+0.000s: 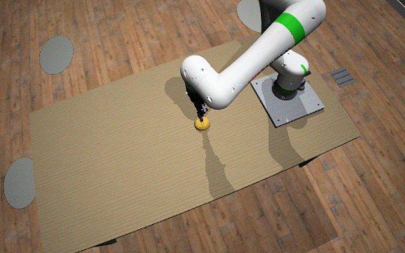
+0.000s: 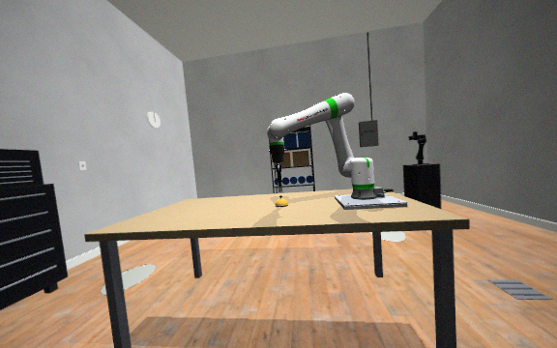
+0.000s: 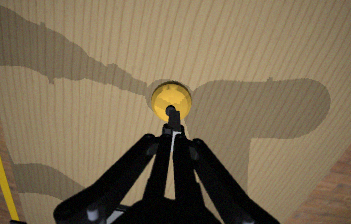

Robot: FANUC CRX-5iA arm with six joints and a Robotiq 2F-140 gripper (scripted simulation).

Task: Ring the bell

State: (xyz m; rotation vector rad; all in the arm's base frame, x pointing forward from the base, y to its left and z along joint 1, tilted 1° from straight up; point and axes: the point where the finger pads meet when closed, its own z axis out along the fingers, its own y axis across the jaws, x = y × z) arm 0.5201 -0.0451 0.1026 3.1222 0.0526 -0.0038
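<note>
My hand is 7 cm above the black button and 1 cm to the right of it. Round my hand: small yellow bell (8 cm below, 1 cm to the left).
</note>
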